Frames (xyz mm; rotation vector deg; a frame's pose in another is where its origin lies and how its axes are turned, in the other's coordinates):
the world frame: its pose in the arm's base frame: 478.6 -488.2 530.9 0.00 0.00 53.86
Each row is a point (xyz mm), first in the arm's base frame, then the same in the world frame.
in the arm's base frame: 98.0 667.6 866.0
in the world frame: 708.9 989.0 335.1
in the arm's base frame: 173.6 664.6 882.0
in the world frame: 751.1 926.2 351.1
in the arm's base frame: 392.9 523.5 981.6
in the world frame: 766.5 665.9 450.7
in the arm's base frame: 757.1 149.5 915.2
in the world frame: 679.2 151.2 384.3
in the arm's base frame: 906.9 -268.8 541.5
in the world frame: 429.8 -216.5 10.6
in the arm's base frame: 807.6 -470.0 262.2
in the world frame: 208.7 -255.0 -268.7
